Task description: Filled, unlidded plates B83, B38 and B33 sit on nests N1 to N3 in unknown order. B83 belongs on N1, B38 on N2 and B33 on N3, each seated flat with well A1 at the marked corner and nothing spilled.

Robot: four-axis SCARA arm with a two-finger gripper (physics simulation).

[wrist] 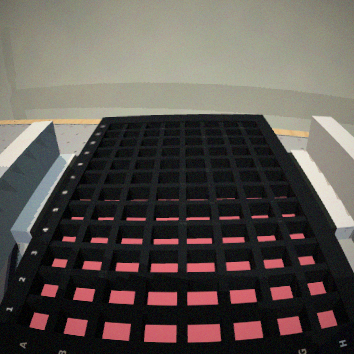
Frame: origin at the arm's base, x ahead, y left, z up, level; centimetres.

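Where they show: gripper, fingertip midpoint: [181, 138].
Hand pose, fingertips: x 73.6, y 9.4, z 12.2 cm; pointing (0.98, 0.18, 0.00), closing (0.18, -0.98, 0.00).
Note:
Each offset is from my fingertips to the top centre of the thing. "*": to the spot under its first point. Level surfaces: height alone.
A black well plate @[dx -2.2, dy -0.4, dz -0.5 cm] [198, 224] fills the lower and middle part of the wrist view, held lengthwise between the fingers. Its near rows of wells show pink-red liquid; the far wells look dark inside. The letters A and B stand at its near left edge, G and H at the near right, and numbers from 1 run up the left side, so well A1 is at the near left corner. No plate name is readable. My gripper [181, 138] is shut on the plate, one pale finger against each long side. The plate's underside and the nests do not show.
A grey, dotted deck surface @[dz -10.9 cm] [75, 134] shows beyond the left finger, bounded at the back by a thin orange edge strip @[* dx +26.1, dy +21.5, dz -10.8 cm] [75, 121]. Behind it stands a plain grey-beige wall [180, 45] with a darker band low across it.

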